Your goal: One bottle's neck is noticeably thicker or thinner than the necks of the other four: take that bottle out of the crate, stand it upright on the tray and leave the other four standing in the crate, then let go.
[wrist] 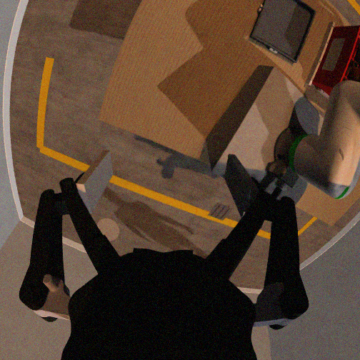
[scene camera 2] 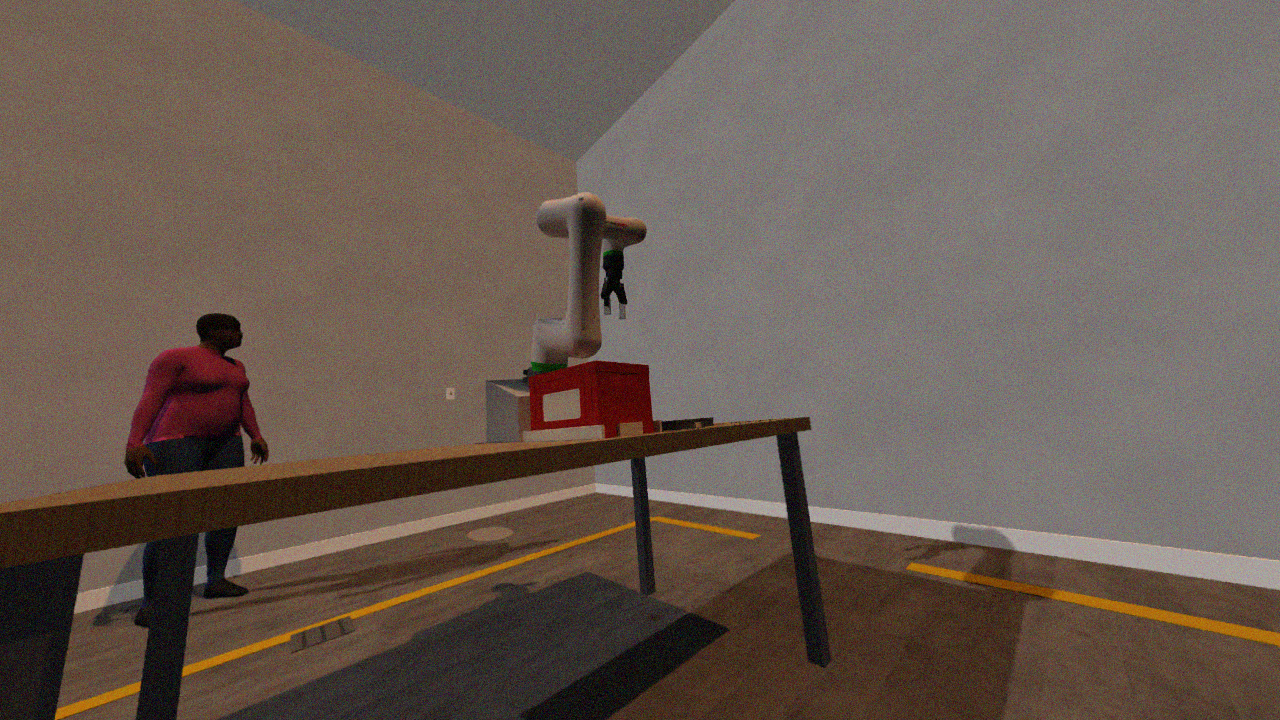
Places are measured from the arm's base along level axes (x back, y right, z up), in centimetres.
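Where they show: gripper, fingertip midpoint: point(scene camera 2: 615, 316).
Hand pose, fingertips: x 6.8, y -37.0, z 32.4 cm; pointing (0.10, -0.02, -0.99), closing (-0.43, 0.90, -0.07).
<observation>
After its pixels a point has its place.
The red crate point(scene camera 2: 623, 394) @(x -54.9, y 5.9, z -8.5 cm) point(wrist: 350, 37) stands on the table, cut off by the right edge of the wrist view. Its walls hide the bottles in the scene view, and no bottle or neck can be made out in its dark inside in the wrist view. The dark, flat tray point(scene camera 2: 684, 423) @(x -51.1, y -17.2, z -16.8 cm) point(wrist: 275, 30) lies on the table beside the crate, with no bottle visible on it. My gripper point(scene camera 2: 614, 313) @(x 6.8, y -37.0, z 32.4 cm) point(wrist: 168, 163) is open and empty, fingers pointing down, high above the table top's level. In the wrist view, floor shows between its fingers, away from crate and tray.
The wooden table point(scene camera 2: 402, 470) @(x -68.5, y 52.5, z -19.2 cm) point(wrist: 135, 90) carries the crate and tray. The arm's grey pedestal point(scene camera 2: 508, 411) @(x -7.0, y 16.9, z -8.6 cm) is behind the crate. Part of the arm point(wrist: 332, 145) shows at the right of the wrist view. A person in a pink top point(scene camera 2: 201, 394) stands beyond the table at the left.
</observation>
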